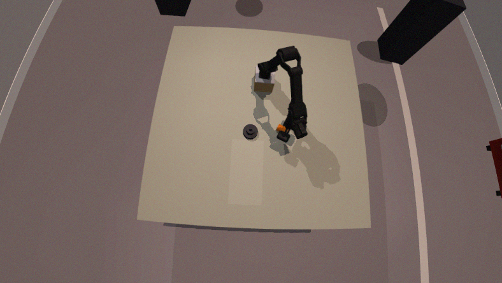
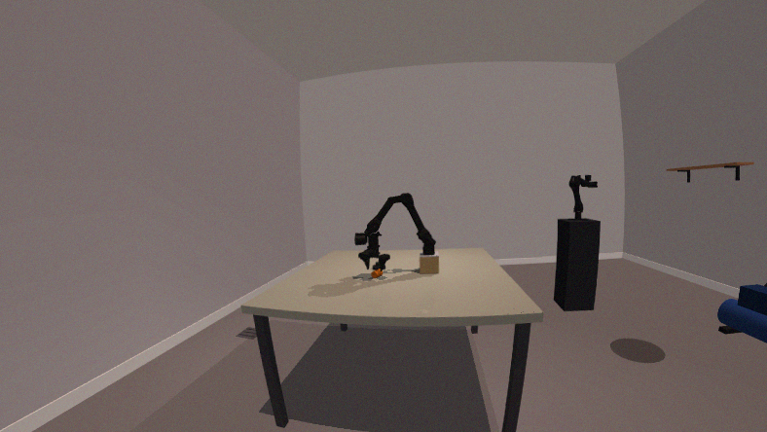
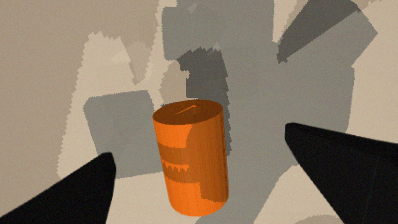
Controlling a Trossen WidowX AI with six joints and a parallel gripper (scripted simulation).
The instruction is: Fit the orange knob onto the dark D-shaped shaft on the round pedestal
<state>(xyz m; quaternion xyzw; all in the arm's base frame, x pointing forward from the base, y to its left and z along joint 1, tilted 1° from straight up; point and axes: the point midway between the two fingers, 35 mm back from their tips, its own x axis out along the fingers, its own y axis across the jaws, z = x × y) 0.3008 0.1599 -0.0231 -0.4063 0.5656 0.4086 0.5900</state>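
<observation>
Now: the orange knob 2 cm to the right of my gripper tip, 2 cm below it and 1 cm behind it. From my gripper tip the other things lie so: round pedestal: 19 cm to the right, 3 cm ahead, 1 cm below.
</observation>
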